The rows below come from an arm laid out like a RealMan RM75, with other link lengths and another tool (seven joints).
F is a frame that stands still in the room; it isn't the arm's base.
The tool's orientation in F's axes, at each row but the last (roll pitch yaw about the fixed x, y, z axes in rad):
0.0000, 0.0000, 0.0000
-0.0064, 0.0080, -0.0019
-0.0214, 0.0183, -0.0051
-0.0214, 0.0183, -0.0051
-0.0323, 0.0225, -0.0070
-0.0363, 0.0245, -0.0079
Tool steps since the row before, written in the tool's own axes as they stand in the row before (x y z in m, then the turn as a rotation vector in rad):
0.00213, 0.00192, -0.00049, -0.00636, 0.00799, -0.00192
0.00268, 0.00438, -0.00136, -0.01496, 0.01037, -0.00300
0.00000, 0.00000, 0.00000, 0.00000, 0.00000, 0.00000
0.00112, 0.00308, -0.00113, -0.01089, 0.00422, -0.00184
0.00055, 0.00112, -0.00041, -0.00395, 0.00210, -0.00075
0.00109, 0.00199, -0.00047, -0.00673, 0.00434, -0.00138
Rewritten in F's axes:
0.00213, 0.00192, -0.00049, -0.00636, 0.00799, -0.00192
0.00268, 0.00437, -0.00141, -0.01496, 0.01038, -0.00295
0.00000, 0.00000, 0.00000, 0.00000, 0.00000, 0.00000
0.00111, 0.00305, -0.00122, -0.01090, 0.00424, -0.00173
0.00055, 0.00110, -0.00046, -0.00395, 0.00210, -0.00073
0.00109, 0.00196, -0.00057, -0.00673, 0.00434, -0.00137

